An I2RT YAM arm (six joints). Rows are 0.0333 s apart.
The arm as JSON. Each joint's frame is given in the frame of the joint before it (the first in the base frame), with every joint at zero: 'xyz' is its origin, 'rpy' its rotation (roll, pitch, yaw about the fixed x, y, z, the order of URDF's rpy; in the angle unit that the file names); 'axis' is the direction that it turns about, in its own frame. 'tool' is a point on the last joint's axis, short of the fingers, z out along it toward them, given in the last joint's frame.
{
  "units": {
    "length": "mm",
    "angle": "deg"
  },
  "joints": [
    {
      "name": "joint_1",
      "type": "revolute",
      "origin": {
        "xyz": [
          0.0,
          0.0,
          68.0
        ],
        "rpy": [
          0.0,
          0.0,
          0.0
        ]
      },
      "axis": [
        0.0,
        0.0,
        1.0
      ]
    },
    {
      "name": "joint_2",
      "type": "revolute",
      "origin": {
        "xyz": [
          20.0,
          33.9,
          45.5
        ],
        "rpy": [
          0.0,
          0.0,
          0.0
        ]
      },
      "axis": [
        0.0,
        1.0,
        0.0
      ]
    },
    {
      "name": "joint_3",
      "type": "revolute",
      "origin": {
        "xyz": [
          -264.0,
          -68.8,
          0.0
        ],
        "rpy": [
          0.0,
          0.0,
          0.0
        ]
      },
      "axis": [
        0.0,
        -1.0,
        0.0
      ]
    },
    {
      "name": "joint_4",
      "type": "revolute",
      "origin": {
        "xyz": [
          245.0,
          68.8,
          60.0
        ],
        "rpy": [
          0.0,
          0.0,
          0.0
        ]
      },
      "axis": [
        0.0,
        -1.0,
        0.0
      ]
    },
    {
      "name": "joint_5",
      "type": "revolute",
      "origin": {
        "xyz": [
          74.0,
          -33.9,
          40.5
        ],
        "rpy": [
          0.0,
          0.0,
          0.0
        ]
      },
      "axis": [
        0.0,
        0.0,
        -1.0
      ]
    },
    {
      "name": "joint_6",
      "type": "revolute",
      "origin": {
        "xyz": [
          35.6,
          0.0,
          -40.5
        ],
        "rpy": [
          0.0,
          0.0,
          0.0
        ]
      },
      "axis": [
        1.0,
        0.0,
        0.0
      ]
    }
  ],
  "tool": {
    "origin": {
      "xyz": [
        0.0,
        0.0,
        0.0
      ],
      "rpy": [
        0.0,
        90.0,
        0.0
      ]
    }
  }
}
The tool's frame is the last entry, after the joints.
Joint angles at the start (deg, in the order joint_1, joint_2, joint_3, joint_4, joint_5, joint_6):
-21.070 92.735 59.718 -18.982 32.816 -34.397
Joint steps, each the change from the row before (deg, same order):
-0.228 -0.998 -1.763 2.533 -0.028 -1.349
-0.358 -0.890 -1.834 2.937 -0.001 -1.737
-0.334 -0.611 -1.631 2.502 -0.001 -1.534
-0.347 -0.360 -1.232 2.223 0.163 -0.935
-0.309 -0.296 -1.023 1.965 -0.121 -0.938
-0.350 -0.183 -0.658 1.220 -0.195 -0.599
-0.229 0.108 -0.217 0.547 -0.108 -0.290
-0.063 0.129 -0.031 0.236 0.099 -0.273
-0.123 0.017 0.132 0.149 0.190 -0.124
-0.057 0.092 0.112 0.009 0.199 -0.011
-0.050 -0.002 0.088 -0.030 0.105 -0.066
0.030 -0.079 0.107 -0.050 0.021 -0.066
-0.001 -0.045 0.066 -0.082 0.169 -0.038
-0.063 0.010 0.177 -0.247 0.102 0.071
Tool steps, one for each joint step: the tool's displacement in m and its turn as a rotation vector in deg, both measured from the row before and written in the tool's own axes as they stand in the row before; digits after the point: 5 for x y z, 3 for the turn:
0.00365 0.00035 -0.00035 0.893 -1.071 -0.242
0.00384 0.00012 0.00046 1.099 -1.088 -0.430
0.00374 0.00086 0.00104 0.865 -0.735 -0.524
0.00281 0.00025 0.00134 0.947 -0.514 0.008
0.00220 0.00014 0.00108 0.672 -0.638 -0.083
0.00197 -0.00031 0.00109 0.370 -0.335 0.008
0.00089 -0.00002 0.00135 0.112 -0.038 -0.038
0.00011 0.00008 0.00073 0.135 0.066 -0.196
-0.00021 -0.00124 0.00026 0.326 0.057 0.089
-0.00014 -0.00046 0.00040 0.181 0.159 0.037
-0.00009 -0.00060 0.00003 0.126 0.072 -0.005
-0.00047 -0.00064 -0.00053 0.083 -0.093 -0.009
-0.00009 -0.00046 -0.00025 0.142 0.097 -0.022
-0.00010 -0.00074 0.00001 0.049 0.167 0.063

